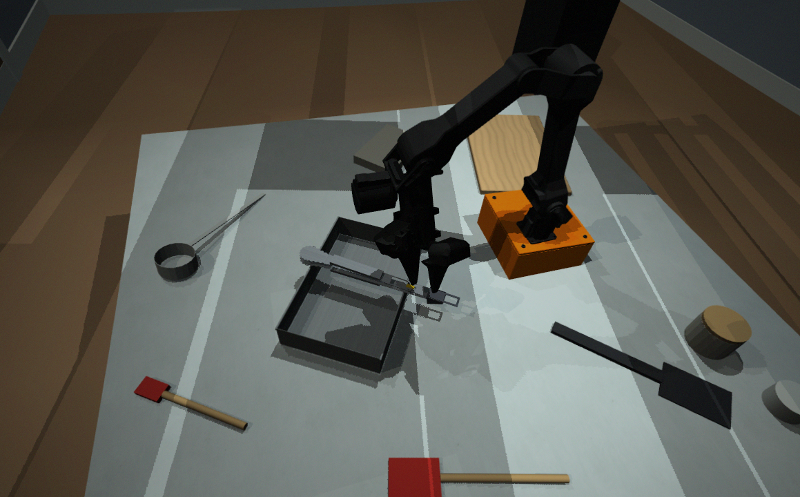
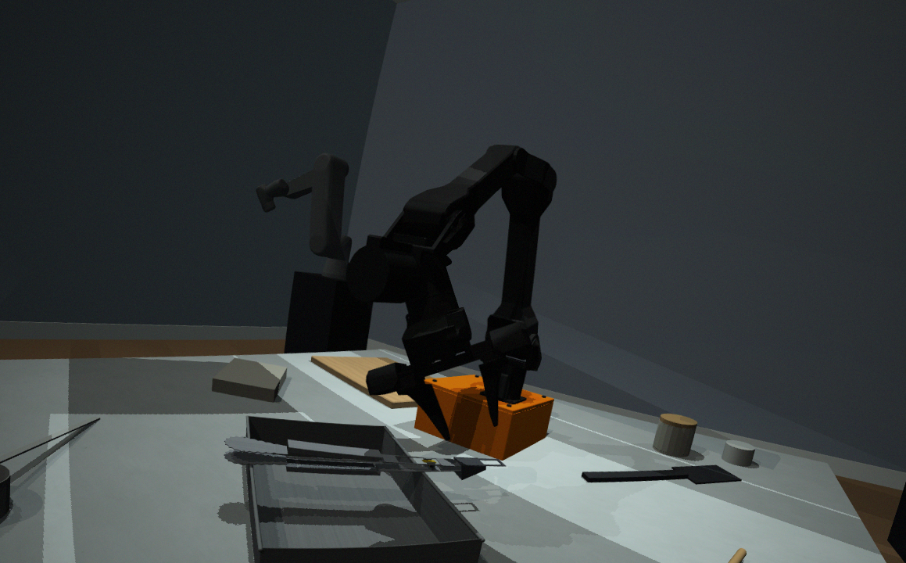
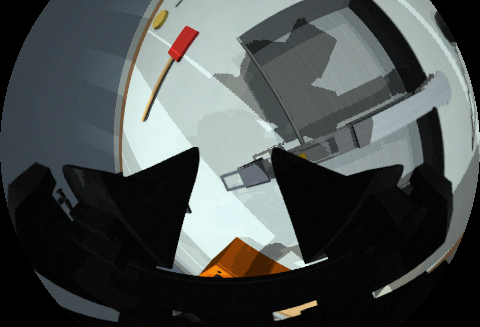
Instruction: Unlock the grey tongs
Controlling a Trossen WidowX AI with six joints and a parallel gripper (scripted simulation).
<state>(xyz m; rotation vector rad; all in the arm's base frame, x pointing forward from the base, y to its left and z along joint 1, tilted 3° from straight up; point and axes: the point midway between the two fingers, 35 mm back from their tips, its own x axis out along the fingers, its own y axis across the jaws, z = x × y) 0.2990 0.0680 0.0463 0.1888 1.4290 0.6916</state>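
The dark roasting tin lies 10 cm ahead of my gripper tip, 10 cm to the right of it and 9 cm below it. The rest, counted from my gripper tip: wooden board 47 cm behind, 44 cm to the right, 11 cm below; beige block 12 cm behind, 54 cm to the right, 10 cm below; black spatula 37 cm behind, 23 cm to the left, 11 cm below.
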